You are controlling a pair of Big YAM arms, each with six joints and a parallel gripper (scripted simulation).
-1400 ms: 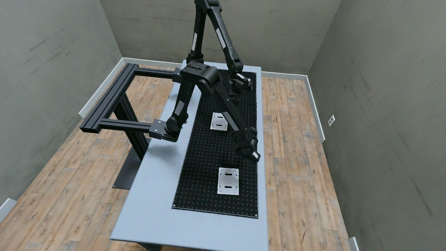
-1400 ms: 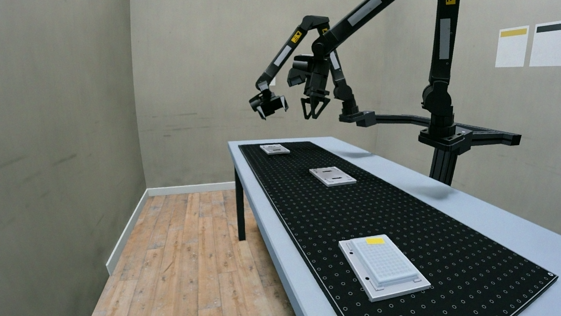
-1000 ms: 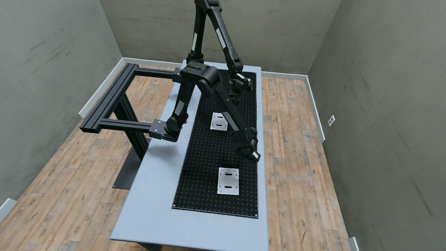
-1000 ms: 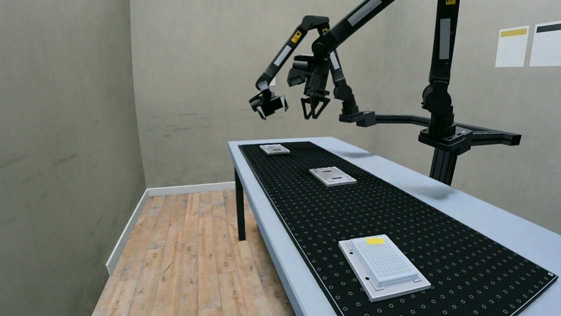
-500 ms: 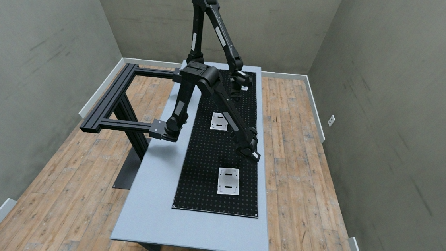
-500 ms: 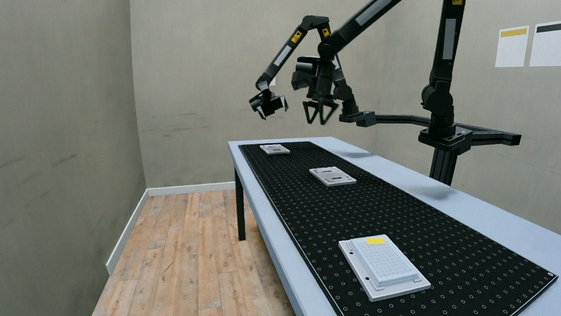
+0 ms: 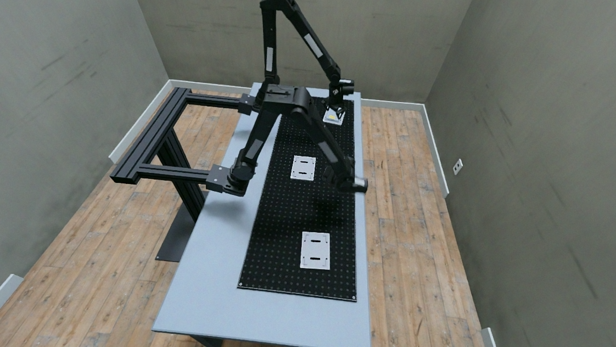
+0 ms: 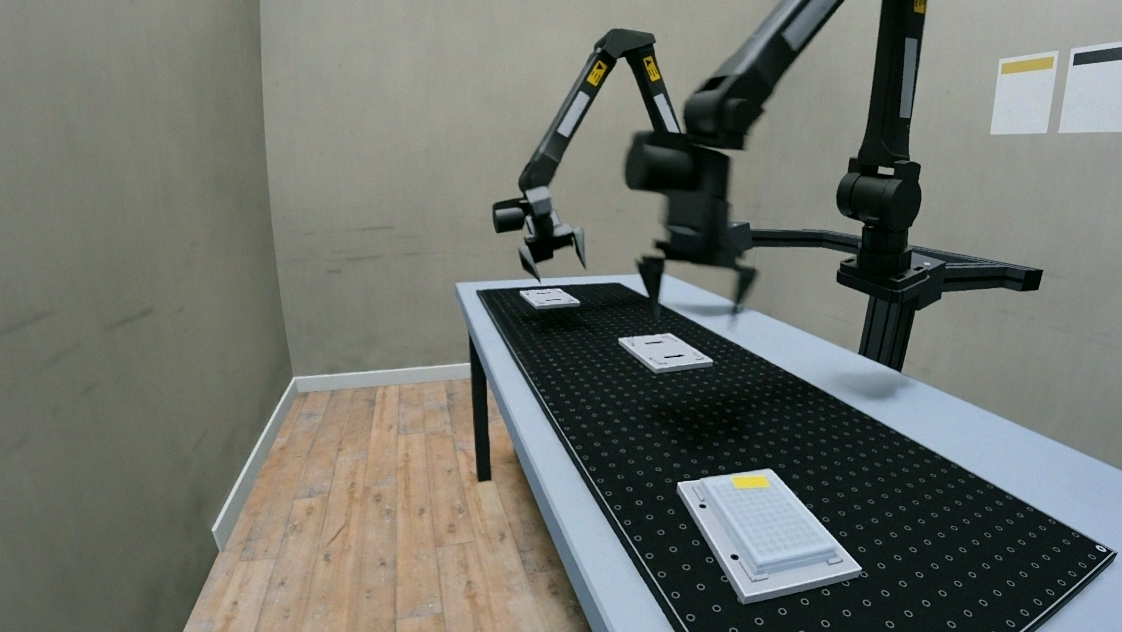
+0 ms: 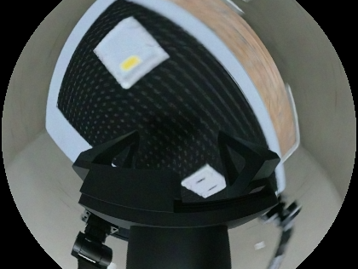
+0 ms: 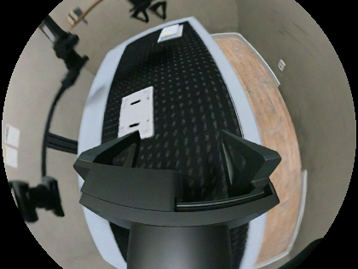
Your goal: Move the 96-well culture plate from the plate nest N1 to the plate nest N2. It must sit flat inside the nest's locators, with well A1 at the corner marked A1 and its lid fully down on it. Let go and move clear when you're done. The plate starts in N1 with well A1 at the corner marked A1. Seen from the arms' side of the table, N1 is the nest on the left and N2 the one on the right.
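Note:
Right now my left hand is 18 cm to the right of the nest N1, 16 cm above it and 2 cm short of it. From my left hand the other things lie so: white nest (29 cm to the right, 16 cm below, 14 cm behind); then nest N2 (76 cm to the right, 16 cm below, 4 cm behind).

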